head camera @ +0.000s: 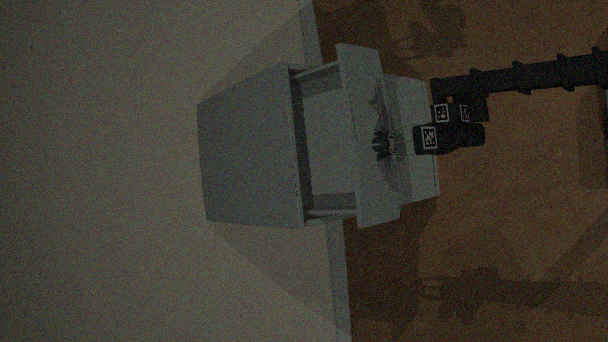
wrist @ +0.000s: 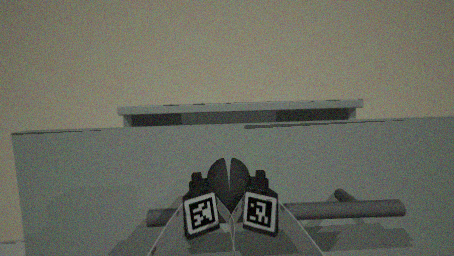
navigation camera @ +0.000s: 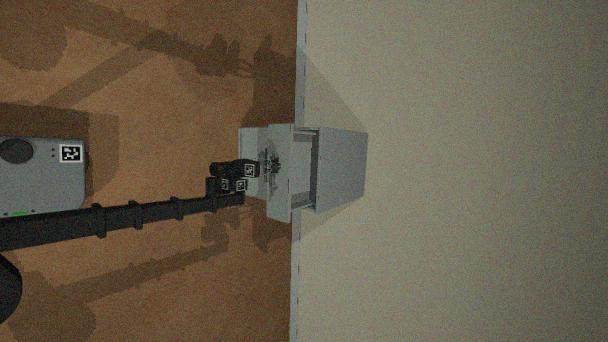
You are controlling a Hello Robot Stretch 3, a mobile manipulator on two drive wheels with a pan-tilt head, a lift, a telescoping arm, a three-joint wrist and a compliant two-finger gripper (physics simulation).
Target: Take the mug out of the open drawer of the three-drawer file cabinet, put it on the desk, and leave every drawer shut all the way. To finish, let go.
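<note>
The grey file cabinet (head camera: 245, 150) (navigation camera: 342, 167) (wrist: 240, 106) stands against the wall. Its top drawer (head camera: 376, 200) (navigation camera: 280, 197) (wrist: 115, 160) is partly open, and the part of its floor that shows is bare. The cabinet's lower front (head camera: 422, 175) (navigation camera: 250, 137) shows below it; how its lower drawers stand cannot be told. My gripper (head camera: 384, 145) (navigation camera: 273, 165) (wrist: 228, 176) is shut, with its fingertips at or very near the top drawer's front, by the handle bar (wrist: 350, 209). No mug shows between the fingers. The mug and the desk do not show.
The wall (head camera: 100, 150) (navigation camera: 475, 165) (wrist: 225, 45) with a pale baseboard (head camera: 339, 280) (navigation camera: 295, 280) runs behind the cabinet. My black arm (head camera: 540, 75) (navigation camera: 150, 210) reaches over the brown floor (head camera: 525, 210) (navigation camera: 175, 110). My grey base (navigation camera: 40, 175) shows in the navigation view.
</note>
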